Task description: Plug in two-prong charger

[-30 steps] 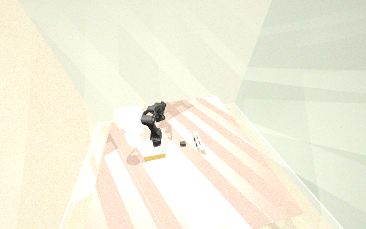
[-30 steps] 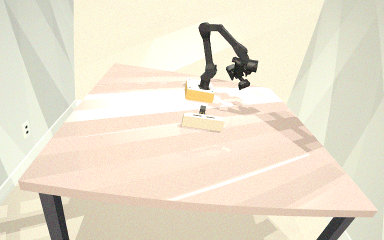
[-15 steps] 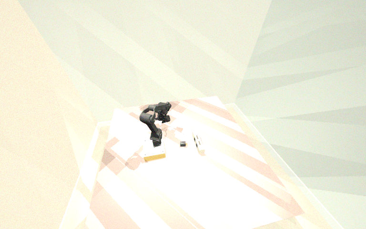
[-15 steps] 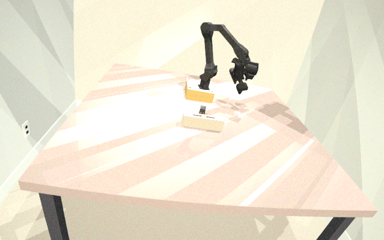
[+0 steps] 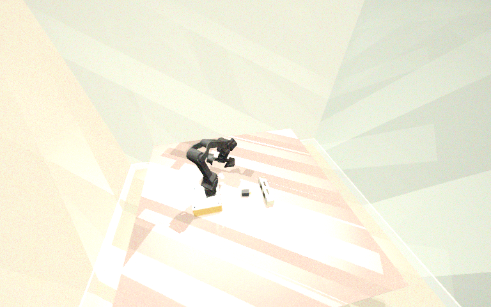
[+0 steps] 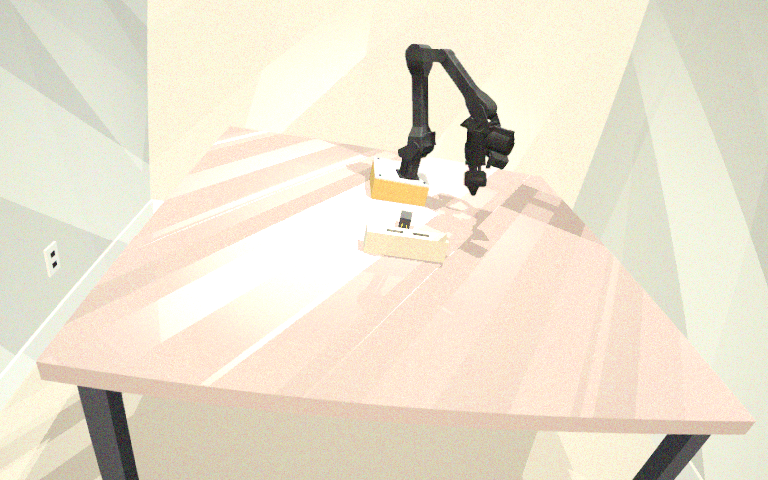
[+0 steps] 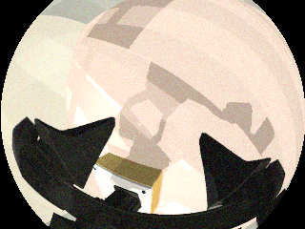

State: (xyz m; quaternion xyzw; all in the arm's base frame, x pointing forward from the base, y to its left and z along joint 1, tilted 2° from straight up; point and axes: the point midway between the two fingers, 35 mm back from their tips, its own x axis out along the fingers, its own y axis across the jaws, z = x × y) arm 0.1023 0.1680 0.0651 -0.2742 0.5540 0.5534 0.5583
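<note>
Now: gripper tip 140 mm short of the two-prong charger, 230 mm to the left of it and 80 mm above it.
</note>
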